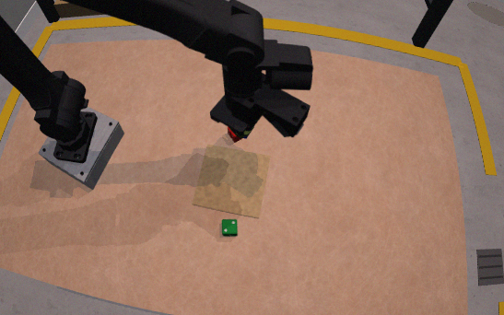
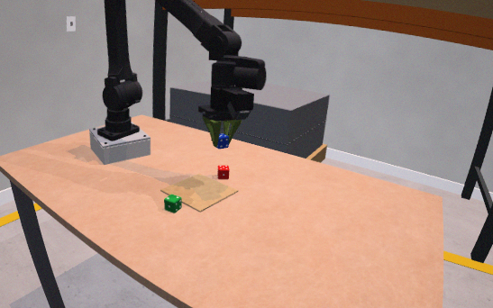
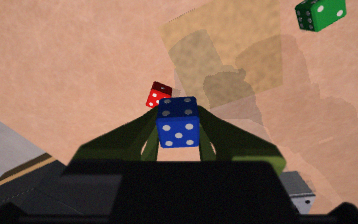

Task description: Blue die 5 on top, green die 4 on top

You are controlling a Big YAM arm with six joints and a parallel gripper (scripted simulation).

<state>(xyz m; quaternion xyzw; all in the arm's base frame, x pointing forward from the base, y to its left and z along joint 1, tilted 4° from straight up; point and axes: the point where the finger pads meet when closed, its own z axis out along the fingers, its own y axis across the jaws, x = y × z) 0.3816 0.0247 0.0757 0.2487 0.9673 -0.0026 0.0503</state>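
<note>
Now: the tan mat 12 cm below my hand, 6 cm to the right of it and 2 cm behind it. From my hand the other things lie so: green die: 17 cm to the right, 10 cm below, 1 cm behind; then red die: 10 cm below, 4 cm to the left, 2 cm behind; then blue die: right at my hand.
</note>
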